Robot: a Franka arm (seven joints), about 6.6 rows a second.
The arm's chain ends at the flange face. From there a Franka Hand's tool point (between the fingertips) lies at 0.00 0.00 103.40 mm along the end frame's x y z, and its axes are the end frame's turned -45 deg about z.
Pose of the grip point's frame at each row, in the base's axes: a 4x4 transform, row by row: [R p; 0 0 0 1], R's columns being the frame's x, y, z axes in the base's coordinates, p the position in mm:
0.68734 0.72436 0.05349 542.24; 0.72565 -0.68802 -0.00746 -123.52; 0.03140 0.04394 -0.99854 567.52; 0 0 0 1
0.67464 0.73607 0.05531 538.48; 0.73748 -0.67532 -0.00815 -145.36; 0.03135 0.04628 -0.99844 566.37; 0 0 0 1
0.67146 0.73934 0.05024 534.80; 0.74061 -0.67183 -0.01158 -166.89; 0.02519 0.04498 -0.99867 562.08; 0 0 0 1
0.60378 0.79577 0.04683 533.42; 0.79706 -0.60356 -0.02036 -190.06; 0.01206 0.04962 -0.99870 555.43; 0 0 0 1
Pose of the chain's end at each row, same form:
0.99822 0.02618 0.05349 536.71; 0.02661 -0.99962 -0.00746 -122.75; 0.05327 0.00887 -0.99854 670.77; 0 0 0 1
0.99752 0.04344 0.05531 532.76; 0.04395 -0.99900 -0.00815 -144.52; 0.05489 0.01056 -0.99844 669.61; 0 0 0 1
0.99759 0.04800 0.05024 529.61; 0.04863 -0.99875 -0.01158 -165.69; 0.04962 0.01399 -0.99867 665.34; 0 0 0 1
0.98963 0.13576 0.04683 528.58; 0.13683 -0.99039 -0.02036 -187.95; 0.04361 0.02656 -0.99870 658.70; 0 0 0 1

